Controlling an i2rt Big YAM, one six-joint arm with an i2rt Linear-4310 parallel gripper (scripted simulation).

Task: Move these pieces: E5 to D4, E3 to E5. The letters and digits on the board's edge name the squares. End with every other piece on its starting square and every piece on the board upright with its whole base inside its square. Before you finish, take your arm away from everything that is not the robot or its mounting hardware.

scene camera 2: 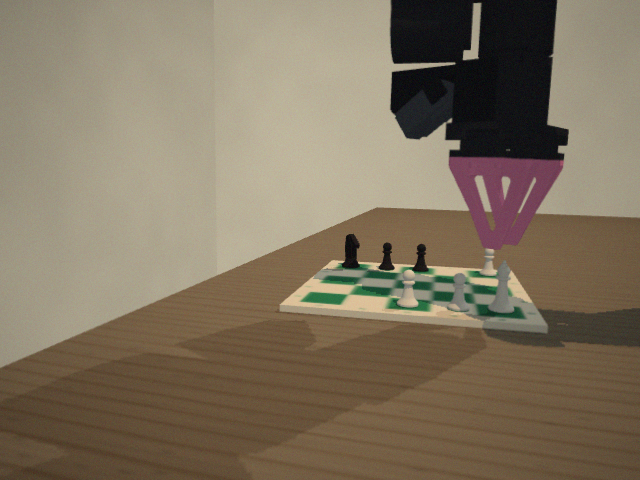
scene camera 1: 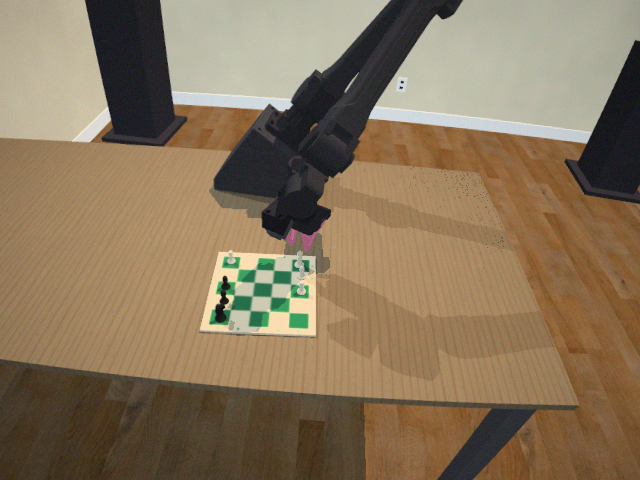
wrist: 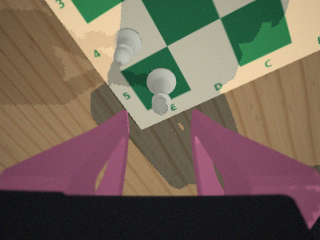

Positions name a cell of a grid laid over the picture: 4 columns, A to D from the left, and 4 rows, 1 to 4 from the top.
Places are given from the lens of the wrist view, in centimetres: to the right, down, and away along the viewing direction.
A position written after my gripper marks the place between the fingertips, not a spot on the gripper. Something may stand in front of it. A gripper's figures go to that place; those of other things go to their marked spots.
my gripper (wrist: B3): 0, 0, 13
white bishop (wrist: C2): 0, -3, 16
white pawn (wrist: B1): -2, -5, 15
